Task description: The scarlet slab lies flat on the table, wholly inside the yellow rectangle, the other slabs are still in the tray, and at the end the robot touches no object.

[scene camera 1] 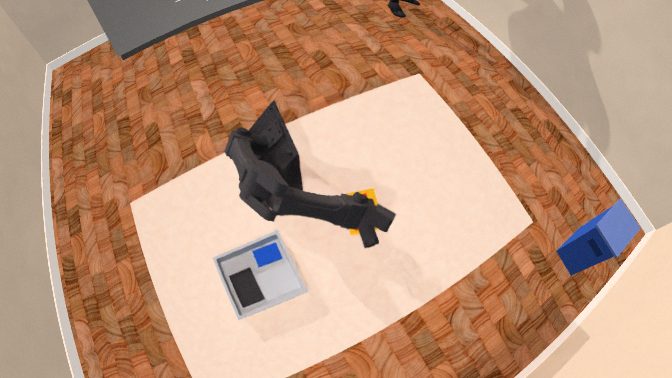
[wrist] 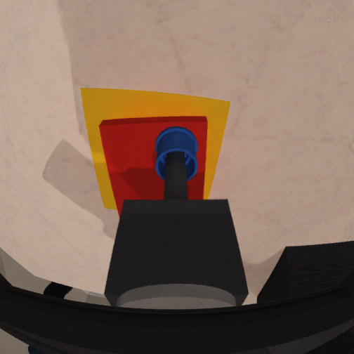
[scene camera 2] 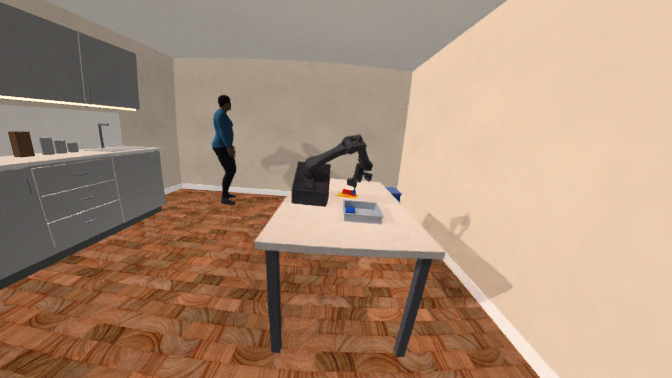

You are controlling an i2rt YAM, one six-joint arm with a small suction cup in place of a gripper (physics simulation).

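Where they show: end effector, tool point: (scene camera 2: 353, 194); arm's base, origin of the base link: (scene camera 1: 263, 145) (scene camera 2: 310, 175).
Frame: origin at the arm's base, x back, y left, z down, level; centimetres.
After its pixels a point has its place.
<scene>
The scarlet slab (scene camera 2: 347, 192) @[x -25.3, y 21.2, z 14.9 cm] (wrist: 132, 145) hangs on my suction cup (scene camera 2: 354, 192) (wrist: 176, 150), which sits right of the slab's middle in the wrist view. The slab looks level and is very low over the yellow rectangle (scene camera 1: 370, 194) (scene camera 2: 343, 195) (wrist: 150, 106); whether it touches is unclear. In the wrist view, yellow shows past its far edge and both sides, while its near left part reaches past the rectangle's near edge. Its near end is hidden by my wrist. A blue slab (scene camera 1: 267, 254) @[x -28.8, y -10.7, z 16.7 cm] (scene camera 2: 350, 210) @[x -28.9, y -12.9, z 16.8 cm] and a black slab (scene camera 1: 246, 287) @[x -37.2, y -21.4, z 16.8 cm] lie in the grey tray (scene camera 1: 274, 302) @[x -45.6, y -14.1, z 13.0 cm] (scene camera 2: 362, 218) @[x -35.9, y -27.4, z 15.3 cm].
The arm's base (scene camera 2: 310, 192) @[x -2.1, y -7.8, z 9.3 cm] stands on the table (scene camera 1: 425, 150) @[x -12.0, y 57.7, z 18.0 cm] (scene camera 2: 320, 235) @[x -16.1, y -47.4, z 18.0 cm], left of the rectangle in scene camera 2. The tray is nearer that camera. A blue box (scene camera 1: 600, 240) is on the floor beyond the table. A person (scene camera 2: 223, 130) stands near the back wall.
</scene>
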